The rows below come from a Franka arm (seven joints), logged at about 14 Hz.
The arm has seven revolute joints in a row. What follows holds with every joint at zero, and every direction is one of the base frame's.
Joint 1 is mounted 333 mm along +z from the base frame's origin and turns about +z.
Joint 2 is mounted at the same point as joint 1 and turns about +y.
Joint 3 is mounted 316 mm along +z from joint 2 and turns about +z.
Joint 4 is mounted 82.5 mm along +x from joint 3 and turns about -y.
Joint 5 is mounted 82.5 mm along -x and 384 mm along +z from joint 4 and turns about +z.
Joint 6 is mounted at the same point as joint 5 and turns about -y.
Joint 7 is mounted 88 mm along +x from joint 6 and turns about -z.
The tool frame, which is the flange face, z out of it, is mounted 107 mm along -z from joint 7; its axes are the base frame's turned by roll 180, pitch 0 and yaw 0 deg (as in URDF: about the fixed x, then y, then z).
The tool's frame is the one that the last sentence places.
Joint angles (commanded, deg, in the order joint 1, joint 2, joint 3, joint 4, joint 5, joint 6, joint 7), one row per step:
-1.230 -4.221 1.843 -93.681 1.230 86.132 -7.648
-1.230 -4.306 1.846 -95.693 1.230 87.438 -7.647
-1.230 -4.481 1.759 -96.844 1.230 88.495 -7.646
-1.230 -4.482 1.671 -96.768 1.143 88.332 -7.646
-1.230 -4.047 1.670 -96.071 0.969 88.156 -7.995
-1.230 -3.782 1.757 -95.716 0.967 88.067 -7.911
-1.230 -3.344 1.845 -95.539 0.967 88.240 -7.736
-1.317 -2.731 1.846 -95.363 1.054 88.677 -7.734
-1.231 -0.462 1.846 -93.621 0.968 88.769 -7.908
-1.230 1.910 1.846 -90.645 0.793 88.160 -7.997
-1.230 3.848 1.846 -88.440 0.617 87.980 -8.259
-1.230 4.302 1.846 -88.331 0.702 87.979 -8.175
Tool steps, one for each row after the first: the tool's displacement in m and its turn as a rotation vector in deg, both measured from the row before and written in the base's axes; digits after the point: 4 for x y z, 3 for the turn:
0.0010 0.0000 -0.0137 -0.010 0.621 -0.028
0.0004 -0.0008 -0.0063 0.001 -0.081 -0.111
-0.0003 -0.0010 0.0004 -0.081 0.085 -0.081
0.0023 -0.0004 0.0014 -0.137 -0.093 0.358
0.0014 0.0008 0.0003 -0.006 0.000 0.005
0.0026 0.0008 -0.0024 -0.005 0.091 -0.089
0.0039 -0.0007 -0.0036 0.106 0.001 -0.098
0.0123 0.0004 -0.0071 -0.005 0.431 0.264
0.0124 -0.0005 0.0005 -0.091 0.001 0.107
0.0104 -0.0005 -0.0014 -0.093 -0.093 0.268
0.0022 0.0001 -0.0036 0.089 0.348 -0.088

